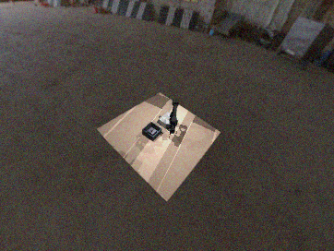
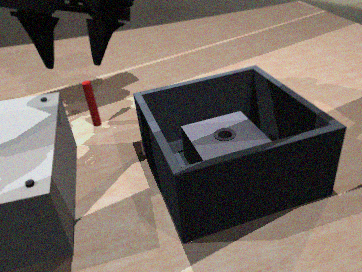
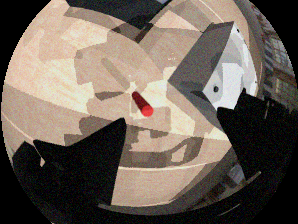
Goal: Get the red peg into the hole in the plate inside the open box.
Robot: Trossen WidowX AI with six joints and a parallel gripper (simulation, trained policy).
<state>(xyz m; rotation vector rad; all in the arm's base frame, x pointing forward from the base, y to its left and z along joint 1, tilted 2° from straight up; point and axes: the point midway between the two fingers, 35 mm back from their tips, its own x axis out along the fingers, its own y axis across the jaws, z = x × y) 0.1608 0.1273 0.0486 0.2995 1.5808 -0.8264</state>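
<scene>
My gripper tip is now 70 mm above the red peg, 10 mm to the right of it and 10 mm short of it. From my gripper tip the other things lie so: dark box: 190 mm ahead, 160 mm to the right, 90 mm below; then grey plate: 190 mm ahead, 160 mm to the right, 70 mm below.
</scene>
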